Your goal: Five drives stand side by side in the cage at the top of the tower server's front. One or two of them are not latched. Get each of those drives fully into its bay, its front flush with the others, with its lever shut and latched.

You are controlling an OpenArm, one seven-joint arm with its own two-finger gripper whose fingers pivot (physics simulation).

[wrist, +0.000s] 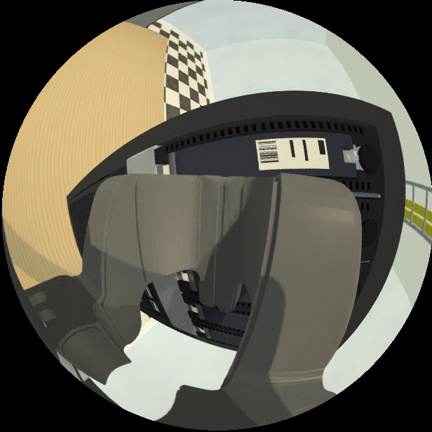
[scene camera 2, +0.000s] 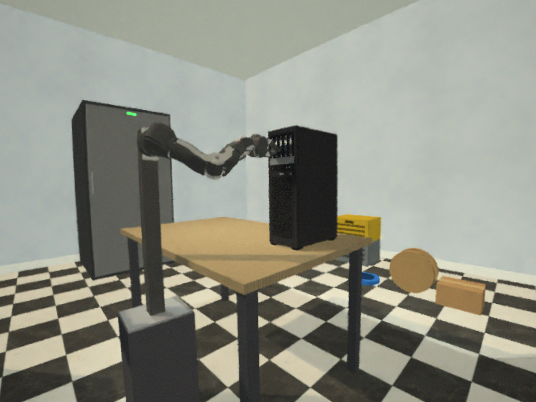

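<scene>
The black tower server stands on the table, with the drive cage at the top of its front. In the wrist view a dark drive with a white barcode label lies along the upper side of the cage, a small silvery latch part at its right end. Parts of other drives show below the fingers; most of their fronts and levers are hidden. My gripper is shut and empty, close in front of the cage. Whether it touches a drive cannot be told.
The wooden table bears the server. A tall grey cabinet stands behind the arm's post. Beyond the table are a yellow box, a blue ring, a round wooden disc and a brown box.
</scene>
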